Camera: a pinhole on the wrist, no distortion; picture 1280 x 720 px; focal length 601.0 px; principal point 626.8 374.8 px. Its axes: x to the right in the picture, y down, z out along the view. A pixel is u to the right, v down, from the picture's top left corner.
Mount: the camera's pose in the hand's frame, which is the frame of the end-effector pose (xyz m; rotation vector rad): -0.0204 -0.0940 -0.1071 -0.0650 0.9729 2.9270
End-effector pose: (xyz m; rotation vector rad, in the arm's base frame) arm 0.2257 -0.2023 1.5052 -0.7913 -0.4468 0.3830
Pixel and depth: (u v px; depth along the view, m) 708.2 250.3 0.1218
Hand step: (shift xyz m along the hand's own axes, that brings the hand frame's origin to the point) -0.0379 -0.0002 -0.0256
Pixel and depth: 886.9 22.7 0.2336
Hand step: -0.1173 0.1595 -0.0076
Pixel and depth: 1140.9 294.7 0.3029
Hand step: -0.2829 0.1302 0.0963
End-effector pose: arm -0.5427 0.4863 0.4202 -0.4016 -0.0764 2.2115
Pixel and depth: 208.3 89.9 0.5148
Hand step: 0.3421 0.3951 0.1800
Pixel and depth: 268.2 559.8 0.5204
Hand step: 0.2671 0.0772 0.4229
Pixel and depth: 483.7 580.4 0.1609
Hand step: 0.0106 -0.0432 0.0567
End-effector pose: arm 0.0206 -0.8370 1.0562 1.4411 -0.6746 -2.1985
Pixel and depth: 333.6 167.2 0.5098
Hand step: 0.2282 0.3422 0.2102
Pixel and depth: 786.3 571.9 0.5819
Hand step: -0.2001 0.1082 0.4636
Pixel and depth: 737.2 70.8 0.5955
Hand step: -0.1226 0.5080 0.1835
